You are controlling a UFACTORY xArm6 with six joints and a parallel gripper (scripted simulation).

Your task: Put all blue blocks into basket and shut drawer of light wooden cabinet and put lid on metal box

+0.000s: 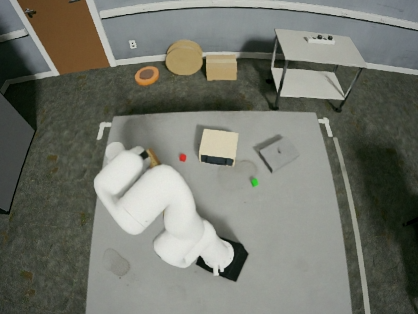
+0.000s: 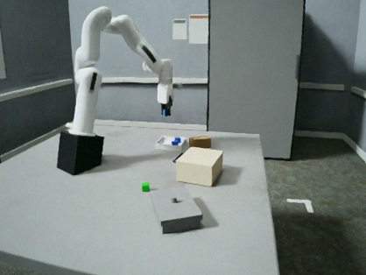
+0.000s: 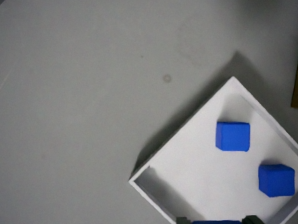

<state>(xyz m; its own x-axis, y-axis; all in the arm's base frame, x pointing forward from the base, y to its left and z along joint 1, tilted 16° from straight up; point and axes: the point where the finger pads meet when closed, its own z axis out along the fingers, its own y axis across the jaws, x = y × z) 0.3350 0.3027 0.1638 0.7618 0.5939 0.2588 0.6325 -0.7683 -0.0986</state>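
The white basket is 17 cm below my hand, 3 cm to the right of it and 3 cm ahead of it. From my hand the other things lie so: light wooden cabinet: 40 cm to the right, 21 cm ahead, 14 cm below; then brown box: 19 cm ahead, 15 cm below, 4 cm to the right; then dark-rimmed drawer: 39 cm to the right, 20 cm ahead, 14 cm below.
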